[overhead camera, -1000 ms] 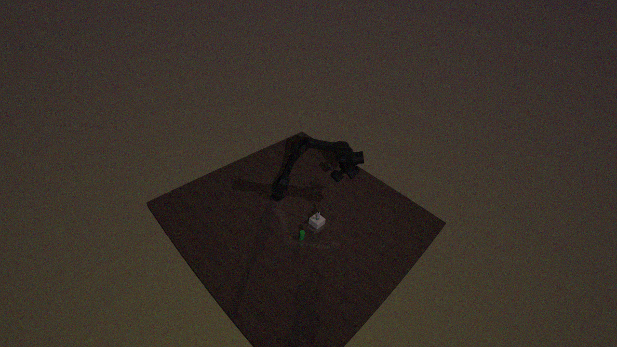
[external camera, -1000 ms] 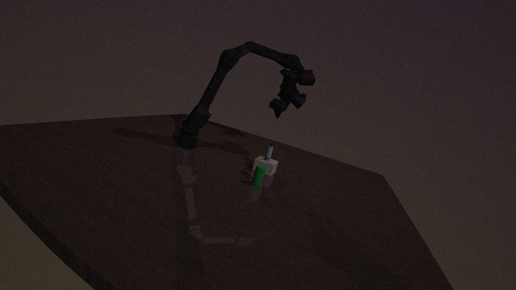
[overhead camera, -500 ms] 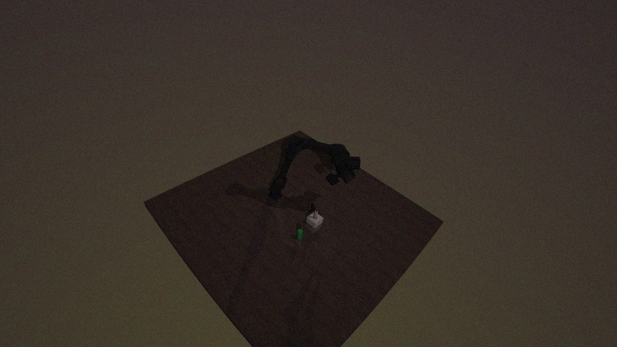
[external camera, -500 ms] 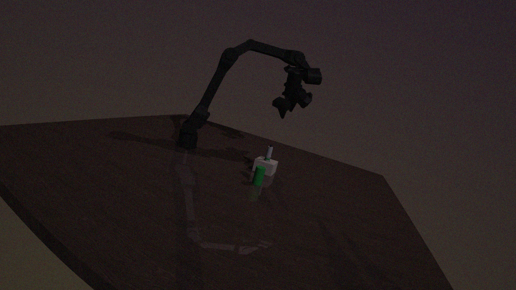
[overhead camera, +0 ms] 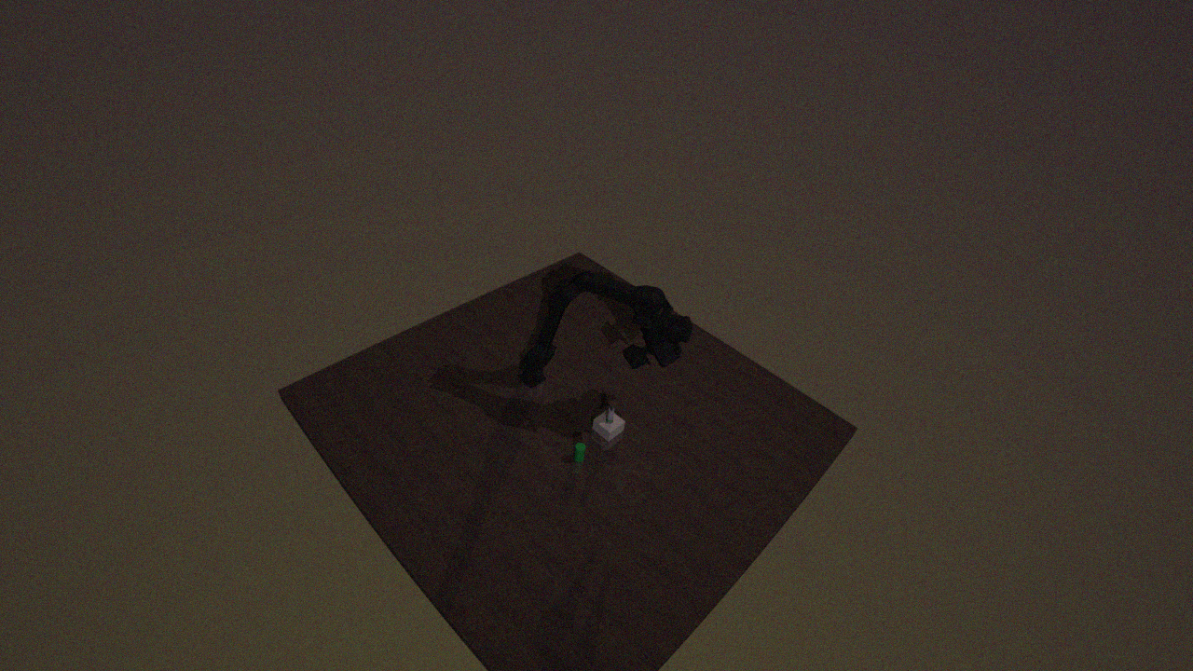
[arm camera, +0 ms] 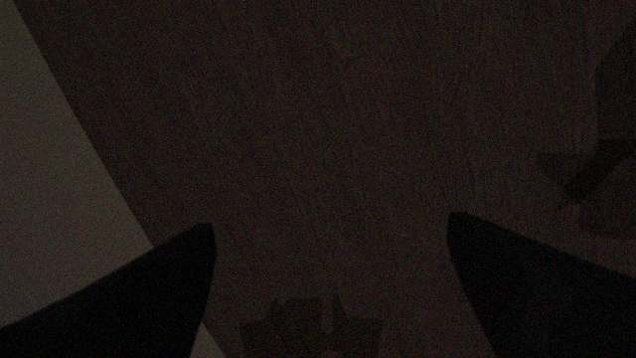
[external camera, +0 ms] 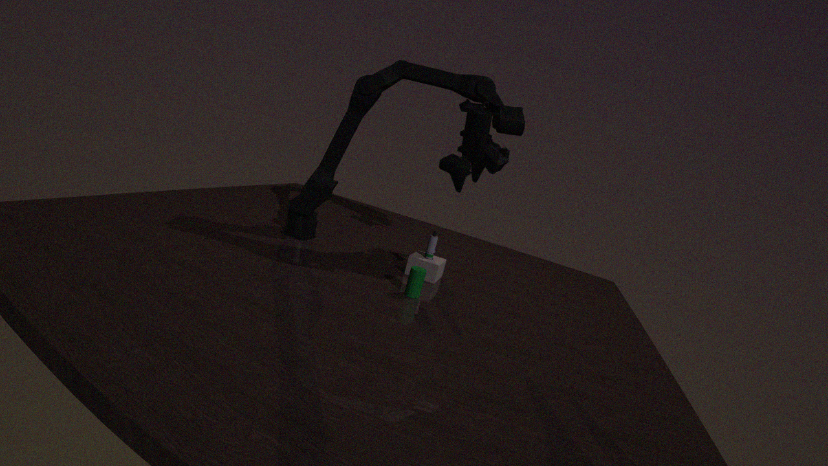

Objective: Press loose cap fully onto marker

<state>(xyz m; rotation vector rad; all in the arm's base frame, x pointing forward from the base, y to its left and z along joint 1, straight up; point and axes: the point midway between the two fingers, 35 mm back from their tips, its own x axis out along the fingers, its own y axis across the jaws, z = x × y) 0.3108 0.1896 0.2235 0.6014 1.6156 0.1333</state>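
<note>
Now: the green cap 10 mm ahead of my gripper tip, 310 mm to the right of it and 170 mm below it. Round my gripper tip: white holder block 10 mm behind, 180 mm to the right, 170 mm below.
</note>
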